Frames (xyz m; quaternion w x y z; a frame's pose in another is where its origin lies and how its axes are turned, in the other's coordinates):
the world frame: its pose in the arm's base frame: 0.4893 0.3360 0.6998 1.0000 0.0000 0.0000 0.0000
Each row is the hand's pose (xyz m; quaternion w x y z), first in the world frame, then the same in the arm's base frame.
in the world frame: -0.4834 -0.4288 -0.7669 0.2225 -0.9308 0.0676 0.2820
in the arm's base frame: 0.0059 -0.0928 -0.0671 0.2225 -0.9308 0.0676 0.2820
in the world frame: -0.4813 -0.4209 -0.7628 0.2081 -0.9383 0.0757 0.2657
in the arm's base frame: 0.0080 -0.0849 -0.0630 0.2081 -0.9383 0.0757 0.2657
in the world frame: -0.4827 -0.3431 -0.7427 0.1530 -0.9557 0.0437 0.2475
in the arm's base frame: 0.0066 -0.0071 -0.0429 0.1530 -0.9557 0.0437 0.2475
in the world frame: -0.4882 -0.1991 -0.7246 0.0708 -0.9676 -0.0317 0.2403
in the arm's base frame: 0.0011 0.1369 -0.0248 0.0708 -0.9676 -0.0317 0.2403
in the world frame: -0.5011 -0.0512 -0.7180 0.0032 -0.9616 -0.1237 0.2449
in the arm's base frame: -0.0118 0.2848 -0.0182 0.0032 -0.9616 -0.1237 0.2449
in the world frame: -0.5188 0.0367 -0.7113 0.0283 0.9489 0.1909 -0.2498
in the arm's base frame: -0.0295 0.3727 -0.0115 0.0283 0.9489 0.1909 -0.2498
